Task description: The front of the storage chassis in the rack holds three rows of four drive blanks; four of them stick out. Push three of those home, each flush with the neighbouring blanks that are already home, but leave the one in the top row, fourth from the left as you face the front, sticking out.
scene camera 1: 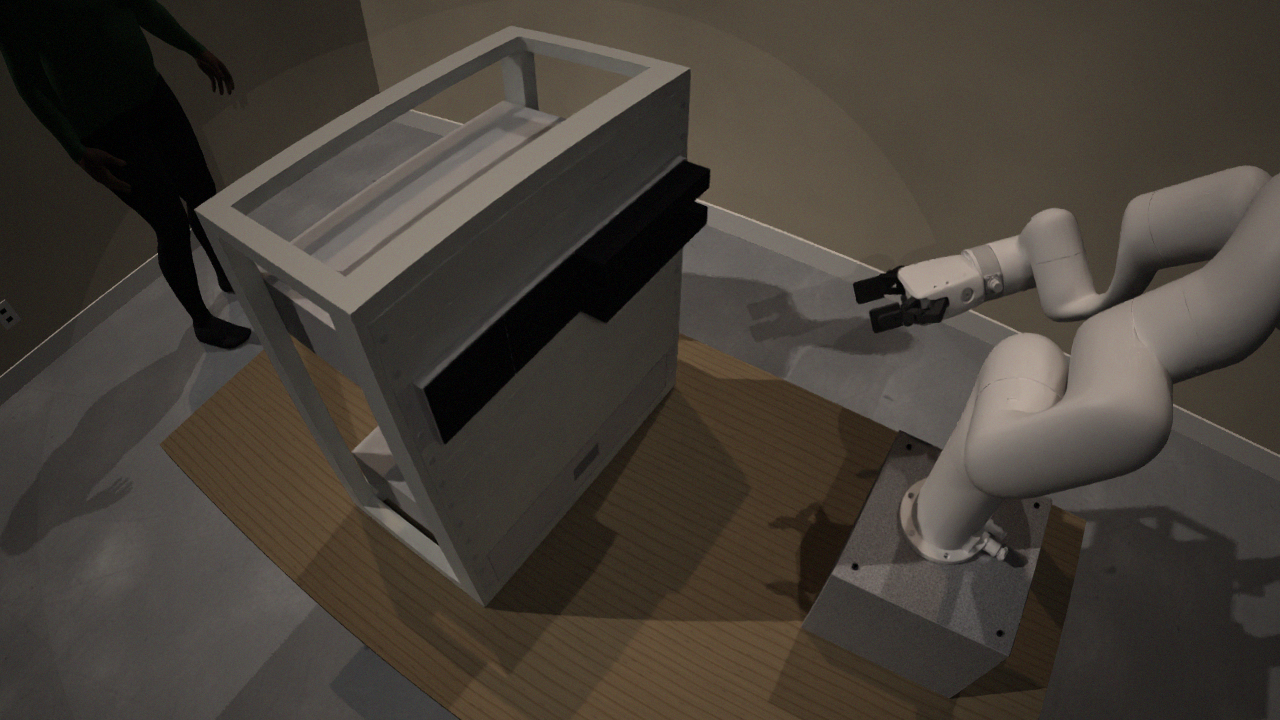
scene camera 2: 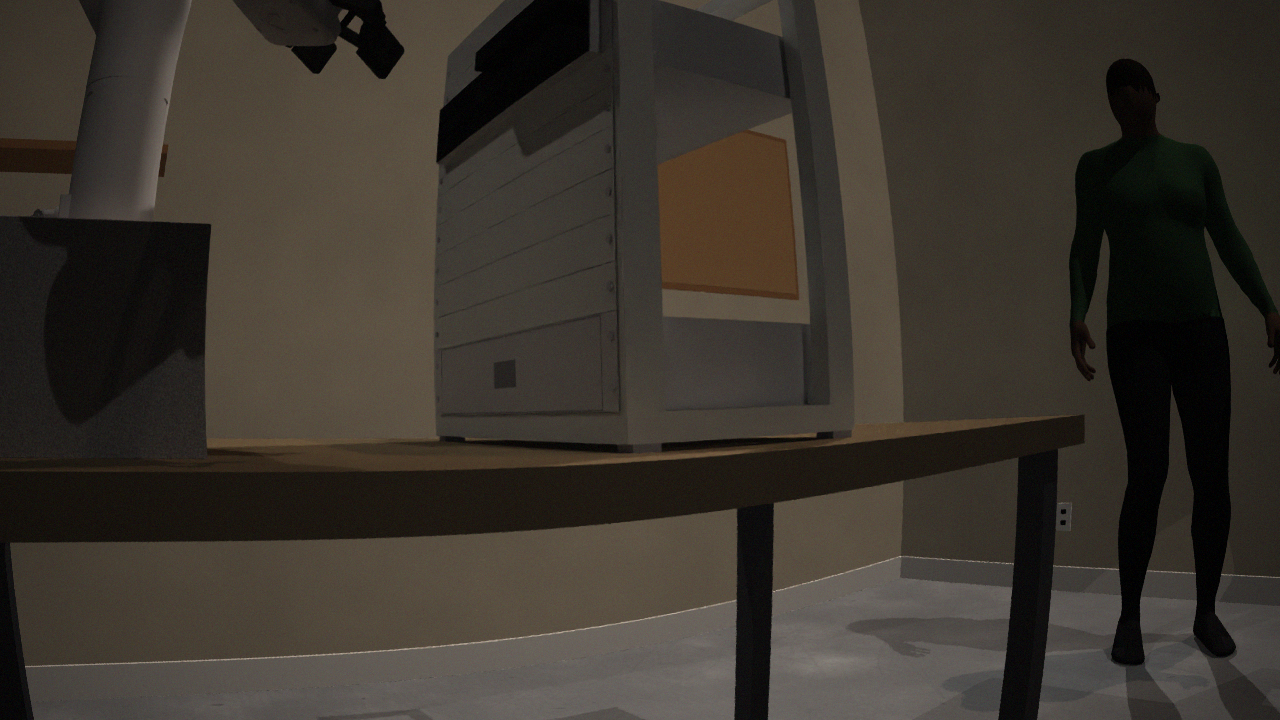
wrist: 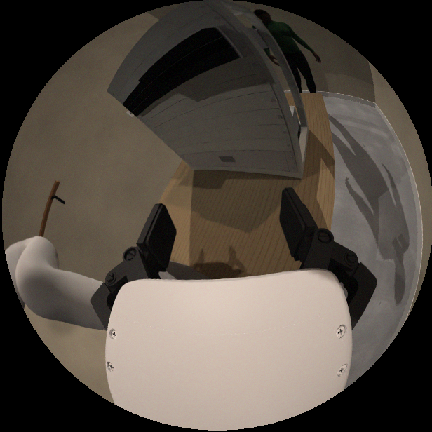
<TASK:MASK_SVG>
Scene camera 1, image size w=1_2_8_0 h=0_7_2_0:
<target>grey rack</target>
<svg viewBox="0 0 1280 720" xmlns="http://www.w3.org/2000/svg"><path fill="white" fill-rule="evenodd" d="M515 26L509 26L377 94L275 155L194 209L221 267L267 356L308 429L352 501L366 515L373 518L400 542L483 607L487 606L676 384L683 246L707 224L708 207L694 201L709 188L710 169L687 161L691 68L607 46ZM383 501L388 498L433 533L439 546ZM290 335L361 387L378 426L351 451L352 454L324 405ZM501 60L505 101L498 103L411 157L343 203L291 242L286 241L246 216L279 192L367 135L447 88ZM534 53L632 77L632 79L567 119L539 111Z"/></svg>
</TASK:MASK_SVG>
